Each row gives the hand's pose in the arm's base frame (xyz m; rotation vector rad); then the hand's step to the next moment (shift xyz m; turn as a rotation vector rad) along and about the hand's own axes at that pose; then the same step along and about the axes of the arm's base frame.
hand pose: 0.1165 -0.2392 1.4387 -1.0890 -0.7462 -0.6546
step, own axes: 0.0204 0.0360 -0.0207 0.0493 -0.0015 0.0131
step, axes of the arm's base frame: 0.0444 -0.0097 -0.0085 0.0252 0.0067 0.0439
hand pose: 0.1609 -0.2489 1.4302 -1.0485 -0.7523 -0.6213
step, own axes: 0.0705 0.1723 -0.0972 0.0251 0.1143 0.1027
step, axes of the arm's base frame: 0.1974 -0.0317 -0.0643 0.0767 0.1351 -0.0097
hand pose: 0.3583 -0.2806 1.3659 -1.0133 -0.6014 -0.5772
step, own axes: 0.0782 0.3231 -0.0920 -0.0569 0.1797 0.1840
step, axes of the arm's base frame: 0.2947 0.0380 -0.1751 0.0489 0.2483 -0.0732
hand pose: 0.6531 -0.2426 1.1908 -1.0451 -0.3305 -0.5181
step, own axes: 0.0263 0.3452 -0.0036 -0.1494 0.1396 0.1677
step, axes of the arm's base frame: 0.2128 0.1281 -0.2412 -0.0500 0.2408 -0.0973
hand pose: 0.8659 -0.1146 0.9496 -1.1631 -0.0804 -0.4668
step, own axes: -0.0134 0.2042 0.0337 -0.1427 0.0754 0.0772
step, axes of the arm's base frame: 0.0744 0.0982 -0.1668 -0.0853 0.1374 -0.0765
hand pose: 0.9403 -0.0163 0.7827 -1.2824 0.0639 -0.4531
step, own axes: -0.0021 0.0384 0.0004 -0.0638 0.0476 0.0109
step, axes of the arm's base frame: 0.0094 0.0092 -0.0362 -0.0411 0.0429 -0.0541
